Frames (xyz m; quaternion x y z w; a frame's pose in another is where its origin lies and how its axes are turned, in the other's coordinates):
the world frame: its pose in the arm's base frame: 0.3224 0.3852 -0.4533 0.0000 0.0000 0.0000 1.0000
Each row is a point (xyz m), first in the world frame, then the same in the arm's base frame.
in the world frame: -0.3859 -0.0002 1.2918
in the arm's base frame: -0.0635 0.3850 0.8385
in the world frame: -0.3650 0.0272 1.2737
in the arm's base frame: -0.0426 0.4124 0.8204
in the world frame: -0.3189 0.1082 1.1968
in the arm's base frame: 0.0035 0.4934 0.7435
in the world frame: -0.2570 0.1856 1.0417
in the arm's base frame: 0.0654 0.5708 0.5884
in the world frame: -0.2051 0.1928 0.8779
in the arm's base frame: 0.1173 0.5780 0.4246
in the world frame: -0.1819 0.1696 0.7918
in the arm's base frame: 0.1405 0.5548 0.3385
